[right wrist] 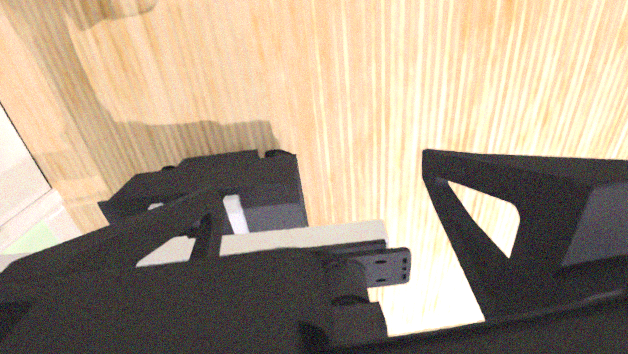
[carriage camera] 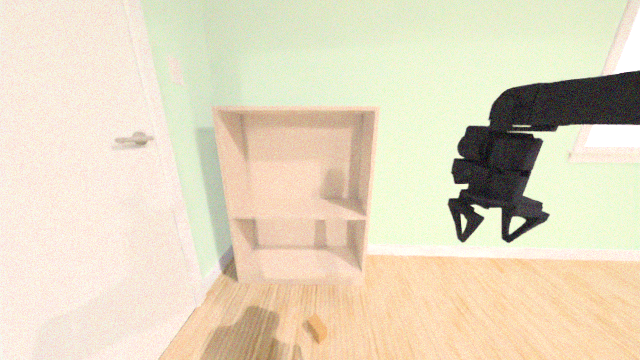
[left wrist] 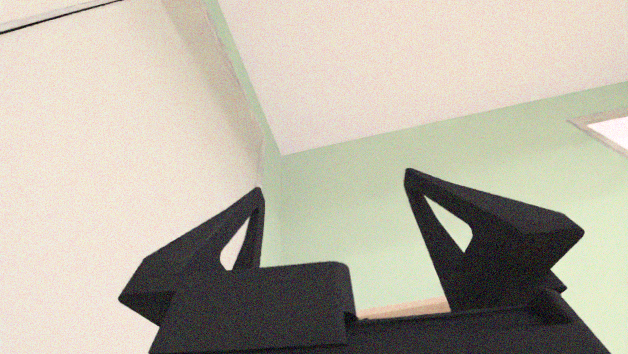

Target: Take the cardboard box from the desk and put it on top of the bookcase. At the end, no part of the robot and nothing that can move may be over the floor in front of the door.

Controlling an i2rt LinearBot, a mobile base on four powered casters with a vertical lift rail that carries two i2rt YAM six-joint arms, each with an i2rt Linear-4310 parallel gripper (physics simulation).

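Frame: origin at the left arm's base, x right, y back, z down, level; centimetres.
Seen in the pictures: left gripper, between the fingertips: (left wrist: pixel 332 185); right gripper, between the fingertips: (right wrist: pixel 318 180) (carriage camera: pixel 483 241); right arm's base, origin of its link: (right wrist: pixel 342 270).
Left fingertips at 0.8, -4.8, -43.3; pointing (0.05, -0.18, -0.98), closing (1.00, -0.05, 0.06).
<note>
A point is followed by its place in that frame, as x, y, z.
The pale wood bookcase (carriage camera: pixel 297 108) {20.9, -86.7, -48.9} stands against the green wall in the carriage view, left of centre; nothing shows standing on its top. The cardboard box and the desk do not show in these views. My right gripper (carriage camera: pixel 485 241) {66.1, -27.2, -18.8} (right wrist: pixel 318 180) {66.1, -27.2, -18.8} is open and empty, pointing down, well to the right of the bookcase in the carriage view. My left gripper (left wrist: pixel 332 185) {0.8, -4.8, -43.3} is open and empty, tilted upward toward the wall corner and ceiling. The white door (carriage camera: pixel 65 175) {-36.8, -40.5, -28.0} is at the left of the carriage view; the floor before it is partly out of view.
A small orange-tan block (carriage camera: pixel 317 328) {31.4, -56.4, 50.0} lies on the wood floor in front of the bookcase. A window (carriage camera: pixel 612 150) {217.9, -113.5, -27.3} is at the right of the carriage view. Dark base parts and a light grey bar (right wrist: pixel 310 237) show below my right gripper in its wrist view.
</note>
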